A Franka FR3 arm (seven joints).
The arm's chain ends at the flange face. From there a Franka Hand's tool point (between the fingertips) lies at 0.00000 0.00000 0.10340 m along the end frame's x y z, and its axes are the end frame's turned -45 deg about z.
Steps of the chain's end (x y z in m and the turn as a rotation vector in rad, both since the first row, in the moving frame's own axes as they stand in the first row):
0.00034, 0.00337, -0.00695, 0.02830, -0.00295, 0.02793
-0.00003, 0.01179, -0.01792, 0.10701, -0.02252, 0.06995
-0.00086, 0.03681, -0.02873, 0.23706, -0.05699, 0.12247
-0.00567, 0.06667, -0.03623, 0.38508, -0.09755, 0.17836
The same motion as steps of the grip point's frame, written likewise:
-0.00026, 0.00037, -0.00699, 0.02210, 0.01793, 0.02793
-0.00187, -0.00091, -0.01854, 0.09159, 0.05974, 0.06995
-0.01233, 0.00499, -0.03178, 0.20792, 0.12733, 0.12247
-0.02769, 0.01080, -0.04426, 0.34127, 0.20331, 0.17836

